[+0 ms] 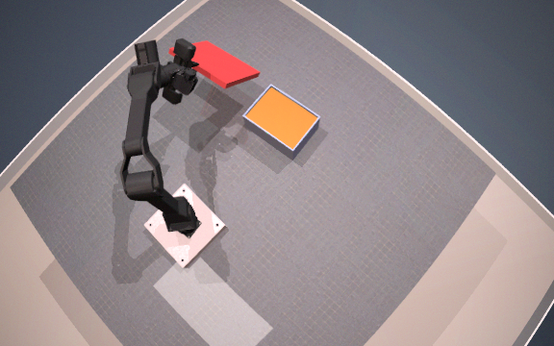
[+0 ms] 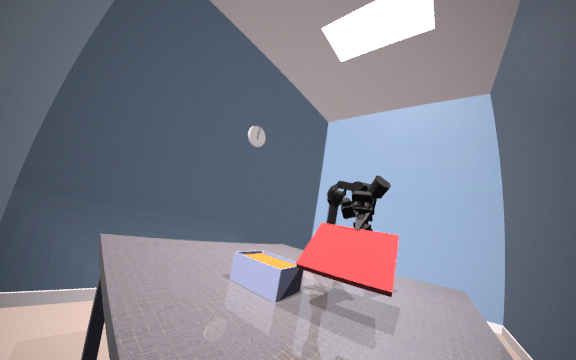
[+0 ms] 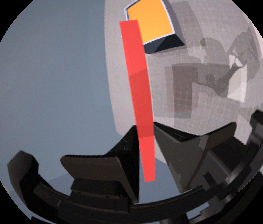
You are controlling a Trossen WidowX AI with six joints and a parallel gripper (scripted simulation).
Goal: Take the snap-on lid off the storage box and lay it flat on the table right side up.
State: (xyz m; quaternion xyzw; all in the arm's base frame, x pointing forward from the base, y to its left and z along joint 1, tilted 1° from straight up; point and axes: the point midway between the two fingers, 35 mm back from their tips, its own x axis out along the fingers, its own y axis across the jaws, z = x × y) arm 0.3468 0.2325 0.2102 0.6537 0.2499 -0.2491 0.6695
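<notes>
My gripper tip is 7 cm short of the red lid and 5 cm above it. The rest, counted from my gripper tip: storage box 7 cm ahead, 26 cm to the right, 18 cm below.
</notes>
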